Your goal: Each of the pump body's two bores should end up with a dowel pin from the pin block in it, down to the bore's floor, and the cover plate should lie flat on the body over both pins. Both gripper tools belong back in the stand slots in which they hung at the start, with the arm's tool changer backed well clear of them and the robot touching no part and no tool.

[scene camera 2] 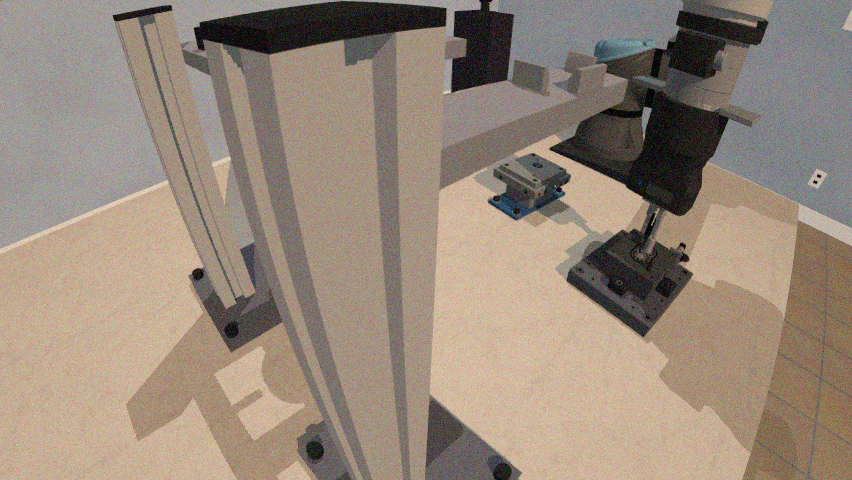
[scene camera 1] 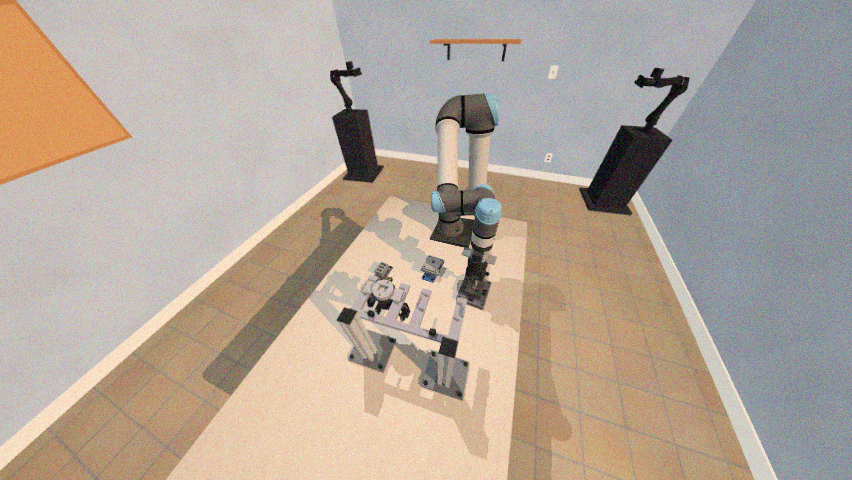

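Where they show: arm's base, origin of its link: (scene camera 2: 608,146) (scene camera 1: 450,228).
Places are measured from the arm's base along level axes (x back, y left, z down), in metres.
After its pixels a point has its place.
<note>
The arm's gripper (scene camera 1: 475,280) (scene camera 2: 646,245), a dark rounded tool with slim fingers, points down at the dark pump body (scene camera 2: 621,254) @(x -0.405, y 0.143, z -0.036 m). Its fingertips are close together at a round bore in the body's top and look shut on a dowel pin, mostly hidden by the fingers. The other bore cannot be made out. The grey cover plate (scene camera 1: 432,262) @(x -0.299, y -0.038, z -0.045 m) (scene camera 2: 536,166) @(x -0.291, y -0.038, z -0.040 m) lies on its blue-based holder (scene camera 1: 428,277) @(x -0.349, y -0.047, z 0.008 m) (scene camera 2: 516,209) @(x -0.362, y -0.027, z 0.001 m), apart from the body. The grey pin block (scene camera 1: 383,268) @(x -0.363, y -0.261, z -0.020 m) is at the left. The other gripper tool (scene camera 1: 382,290) @(x -0.621, y -0.124, z -0.274 m) hangs in the stand's left slot.
The tool stand's rail (scene camera 1: 405,326) @(x -0.712, y -0.024, z -0.269 m) (scene camera 2: 494,122) @(x -0.707, y 0.120, z -0.268 m) runs in front of the parts. Its posts (scene camera 1: 359,336) @(x -0.745, y -0.161, z -0.206 m) (scene camera 2: 351,238) @(x -0.762, y 0.118, z -0.256 m) rise from dark foot plates (scene camera 1: 445,374) @(x -0.764, y 0.100, z -0.113 m) (scene camera 2: 471,453) @(x -0.689, y 0.132, z 0.001 m). A small black object (scene camera 1: 404,310) @(x -0.636, y -0.056, z -0.205 m) is at the stand. Black pedestals (scene camera 1: 355,143) (scene camera 1: 627,166) stand behind.
</note>
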